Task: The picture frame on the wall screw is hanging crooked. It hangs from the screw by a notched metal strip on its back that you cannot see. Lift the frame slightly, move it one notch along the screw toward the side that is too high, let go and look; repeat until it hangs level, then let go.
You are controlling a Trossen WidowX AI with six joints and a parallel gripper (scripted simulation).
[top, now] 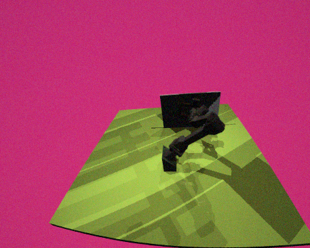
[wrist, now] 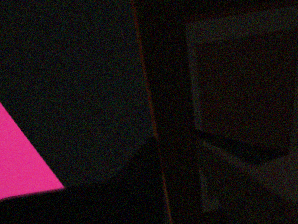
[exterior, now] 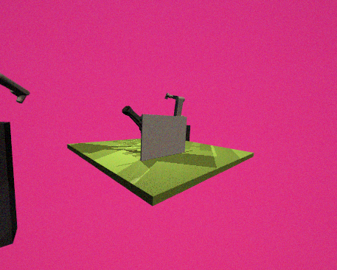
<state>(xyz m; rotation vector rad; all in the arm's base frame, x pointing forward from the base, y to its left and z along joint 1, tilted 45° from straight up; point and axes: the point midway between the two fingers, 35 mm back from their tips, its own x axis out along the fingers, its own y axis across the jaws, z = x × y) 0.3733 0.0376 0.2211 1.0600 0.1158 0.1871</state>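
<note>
Right now my gripper tip is 5 cm above the picture frame, 2 cm to the right of it and 1 cm short of it. The rest, counted from my gripper tip: grey wall panel: 7 cm below, 2 cm ahead, 1 cm to the left.
</note>
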